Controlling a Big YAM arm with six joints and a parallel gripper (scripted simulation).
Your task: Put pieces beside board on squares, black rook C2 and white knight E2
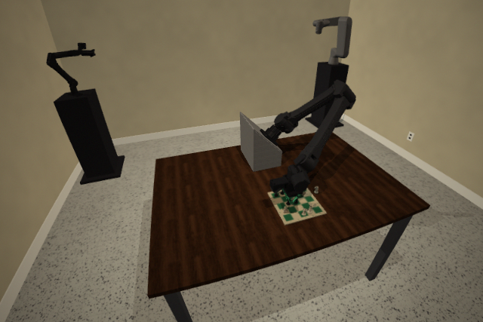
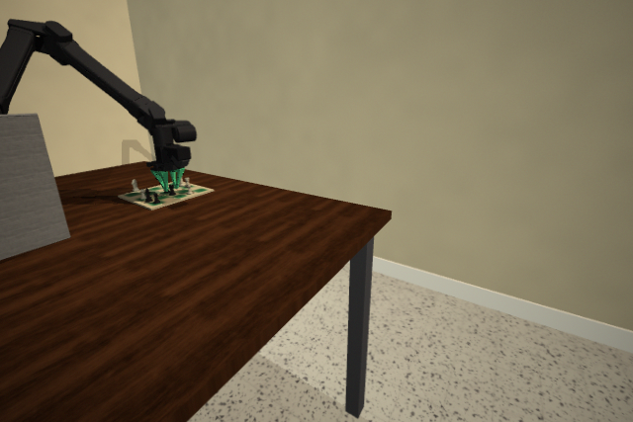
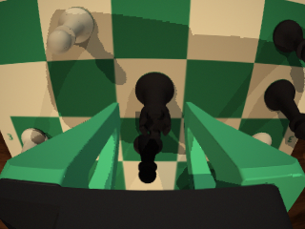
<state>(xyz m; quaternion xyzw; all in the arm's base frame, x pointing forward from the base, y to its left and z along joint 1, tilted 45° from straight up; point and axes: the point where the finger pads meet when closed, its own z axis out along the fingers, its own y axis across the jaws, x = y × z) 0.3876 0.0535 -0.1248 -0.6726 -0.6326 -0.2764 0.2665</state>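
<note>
The black rook is 1 cm to the right of my hand and 1 cm below it. From my hand the other things lie so: green-and-cream chessboard: 3 cm to the left, 3 cm below; then white knight: 3 cm behind, 17 cm to the left, 1 cm below.
</note>
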